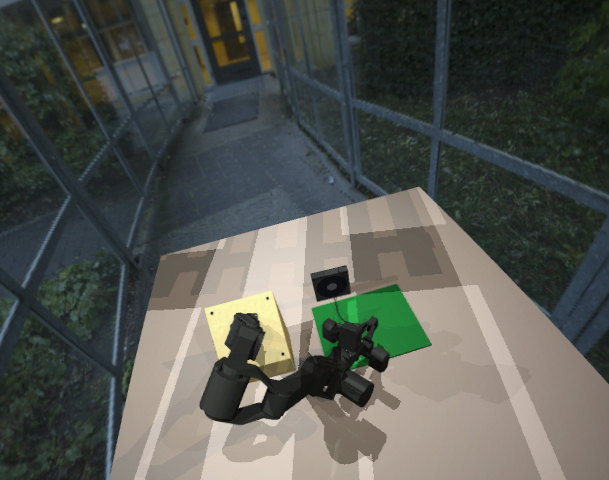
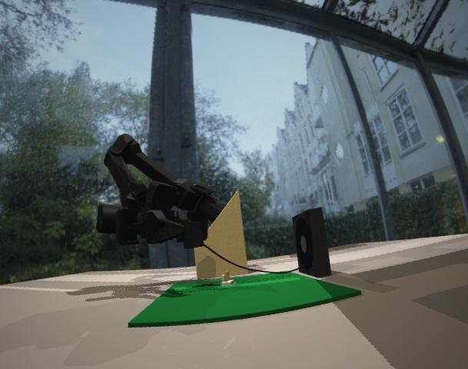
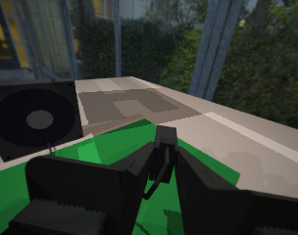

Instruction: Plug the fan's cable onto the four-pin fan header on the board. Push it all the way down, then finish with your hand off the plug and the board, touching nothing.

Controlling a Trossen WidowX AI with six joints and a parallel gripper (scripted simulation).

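My gripper tip is now 12 cm above the green board and 7 cm to the right of it. Also, from my gripper tip: black fan 20 cm to the left, 9 cm behind, 5 cm below; black plug 1 cm below.
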